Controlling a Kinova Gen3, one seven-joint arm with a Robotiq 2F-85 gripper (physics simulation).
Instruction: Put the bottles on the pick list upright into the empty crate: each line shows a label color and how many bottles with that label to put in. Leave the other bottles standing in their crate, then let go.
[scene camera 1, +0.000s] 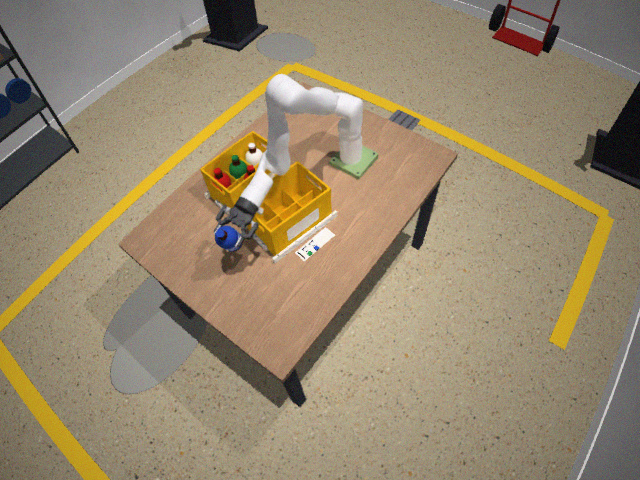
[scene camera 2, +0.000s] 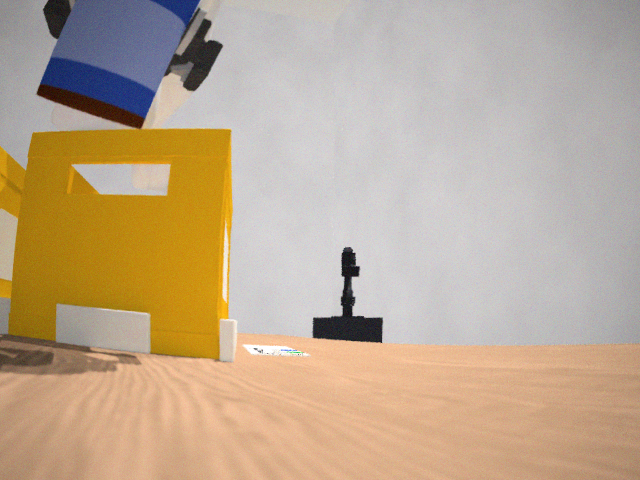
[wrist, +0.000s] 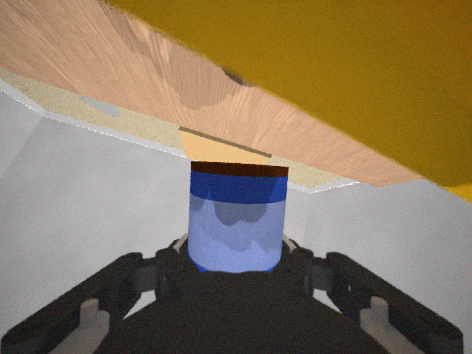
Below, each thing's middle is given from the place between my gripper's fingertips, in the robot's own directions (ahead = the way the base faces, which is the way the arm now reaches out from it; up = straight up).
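There's the blue-labelled bottle (scene camera 2: 111, 66), which I can see 2 cm behind my hand.
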